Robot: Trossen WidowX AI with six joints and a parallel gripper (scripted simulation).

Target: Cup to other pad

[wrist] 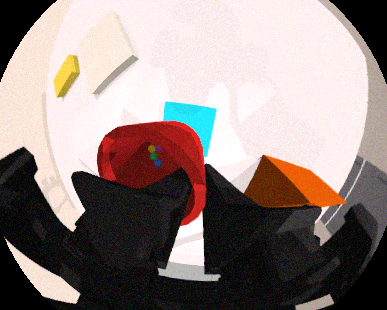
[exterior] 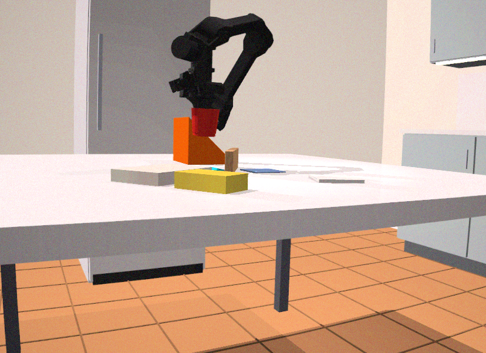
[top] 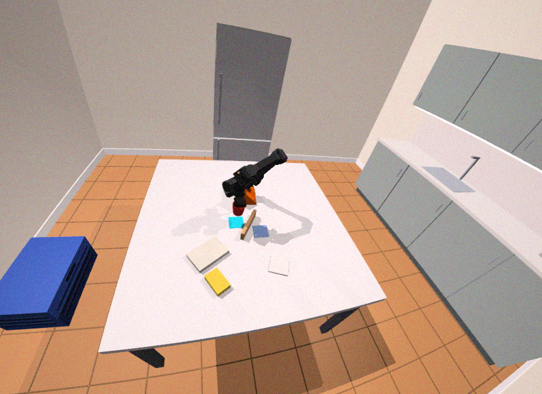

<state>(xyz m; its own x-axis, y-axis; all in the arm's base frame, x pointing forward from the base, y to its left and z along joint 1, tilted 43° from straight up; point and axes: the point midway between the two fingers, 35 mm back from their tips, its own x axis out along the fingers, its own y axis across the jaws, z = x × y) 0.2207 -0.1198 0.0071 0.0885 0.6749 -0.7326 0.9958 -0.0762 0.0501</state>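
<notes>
Now: gripper tip 13 cm above the cyan pad and 3 cm short of it. From my gripper tip the other things lie so: light blue pad 13 cm to the left, 13 cm below, 11 cm ahead; then wooden bar 10 cm below, 7 cm ahead, 6 cm to the left; then cup 3 cm ahead.
</notes>
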